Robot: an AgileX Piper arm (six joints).
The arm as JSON. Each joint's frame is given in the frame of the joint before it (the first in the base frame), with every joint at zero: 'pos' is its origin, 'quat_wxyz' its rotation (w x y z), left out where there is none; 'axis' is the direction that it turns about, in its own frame. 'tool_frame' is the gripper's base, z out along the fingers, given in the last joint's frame.
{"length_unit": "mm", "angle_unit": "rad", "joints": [
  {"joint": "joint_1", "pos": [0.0, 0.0, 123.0], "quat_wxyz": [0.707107, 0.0, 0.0, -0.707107], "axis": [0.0, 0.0, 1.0]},
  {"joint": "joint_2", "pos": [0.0, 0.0, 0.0], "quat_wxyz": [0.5, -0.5, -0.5, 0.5], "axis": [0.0, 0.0, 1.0]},
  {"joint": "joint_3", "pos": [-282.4, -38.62, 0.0], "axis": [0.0, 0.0, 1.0]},
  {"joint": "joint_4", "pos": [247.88, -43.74, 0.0], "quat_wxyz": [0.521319, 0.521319, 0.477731, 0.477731], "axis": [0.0, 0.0, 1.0]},
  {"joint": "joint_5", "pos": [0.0, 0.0, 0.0], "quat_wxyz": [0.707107, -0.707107, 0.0, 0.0], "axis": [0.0, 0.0, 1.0]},
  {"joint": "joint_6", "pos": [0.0, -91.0, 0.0], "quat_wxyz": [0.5, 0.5, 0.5, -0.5], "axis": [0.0, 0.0, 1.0]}
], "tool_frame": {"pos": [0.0, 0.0, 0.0], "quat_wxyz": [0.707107, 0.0, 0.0, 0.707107]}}
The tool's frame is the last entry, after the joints.
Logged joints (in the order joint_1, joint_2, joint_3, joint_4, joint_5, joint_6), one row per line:
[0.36 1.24 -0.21 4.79 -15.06 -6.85]
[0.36 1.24 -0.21 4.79 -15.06 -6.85]
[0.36 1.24 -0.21 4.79 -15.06 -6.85]
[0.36 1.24 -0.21 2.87 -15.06 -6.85]
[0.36 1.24 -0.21 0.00 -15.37 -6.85]
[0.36 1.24 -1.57 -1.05 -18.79 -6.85]
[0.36 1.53 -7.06 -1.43 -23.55 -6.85]
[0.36 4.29 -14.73 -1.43 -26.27 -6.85]
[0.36 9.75 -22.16 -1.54 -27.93 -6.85]
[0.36 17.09 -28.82 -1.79 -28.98 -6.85]
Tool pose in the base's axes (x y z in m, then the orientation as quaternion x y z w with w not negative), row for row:
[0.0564 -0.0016 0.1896 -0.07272 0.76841 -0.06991 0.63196]
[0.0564 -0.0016 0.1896 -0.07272 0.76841 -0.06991 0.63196]
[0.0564 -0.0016 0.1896 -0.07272 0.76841 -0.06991 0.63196]
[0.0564 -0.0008 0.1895 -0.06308 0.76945 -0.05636 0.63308]
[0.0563 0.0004 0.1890 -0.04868 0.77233 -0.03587 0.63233]
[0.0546 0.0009 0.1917 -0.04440 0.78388 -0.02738 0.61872]
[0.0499 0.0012 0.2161 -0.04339 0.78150 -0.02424 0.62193]
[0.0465 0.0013 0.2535 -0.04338 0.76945 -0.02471 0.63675]
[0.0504 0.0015 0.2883 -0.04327 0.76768 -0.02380 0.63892]
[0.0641 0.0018 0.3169 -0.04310 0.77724 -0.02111 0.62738]
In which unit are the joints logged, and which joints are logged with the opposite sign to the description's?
The joints are logged in degrees. Opposite sign: joint_4, joint_5.
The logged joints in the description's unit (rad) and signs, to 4 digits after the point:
[0.0063 0.0216 -0.0037 -0.0836 0.2628 -0.1196]
[0.0063 0.0216 -0.0037 -0.0836 0.2628 -0.1196]
[0.0063 0.0216 -0.0037 -0.0836 0.2628 -0.1196]
[0.0063 0.0216 -0.0037 -0.0501 0.2628 -0.1196]
[0.0063 0.0216 -0.0037 0.0000 0.2683 -0.1196]
[0.0063 0.0216 -0.0274 0.0183 0.3279 -0.1196]
[0.0063 0.0267 -0.1232 0.0250 0.4110 -0.1196]
[0.0063 0.0749 -0.2571 0.0250 0.4585 -0.1196]
[0.0063 0.1702 -0.3868 0.0269 0.4875 -0.1196]
[0.0063 0.2983 -0.5030 0.0312 0.5058 -0.1196]

